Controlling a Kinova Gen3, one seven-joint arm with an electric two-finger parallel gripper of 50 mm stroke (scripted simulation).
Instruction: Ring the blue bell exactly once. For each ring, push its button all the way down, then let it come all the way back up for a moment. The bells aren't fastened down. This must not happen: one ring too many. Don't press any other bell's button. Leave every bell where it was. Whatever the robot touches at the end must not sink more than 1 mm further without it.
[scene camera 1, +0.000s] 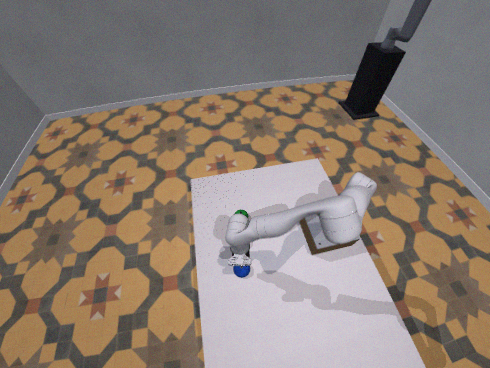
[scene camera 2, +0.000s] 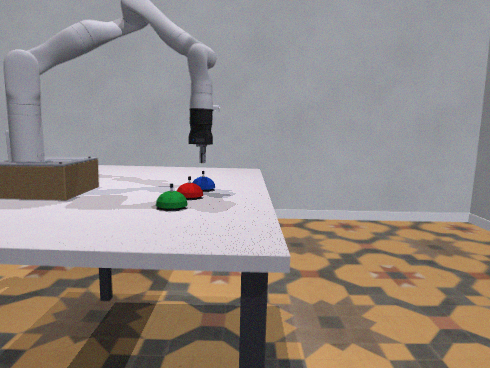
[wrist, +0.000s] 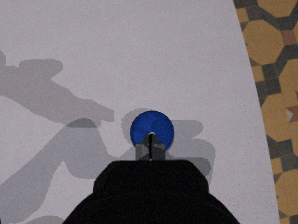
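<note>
My gripper is there in the pictures, and I can see it in the wrist view as well. A blue bell is part of what the pictures show me, too.
</note>
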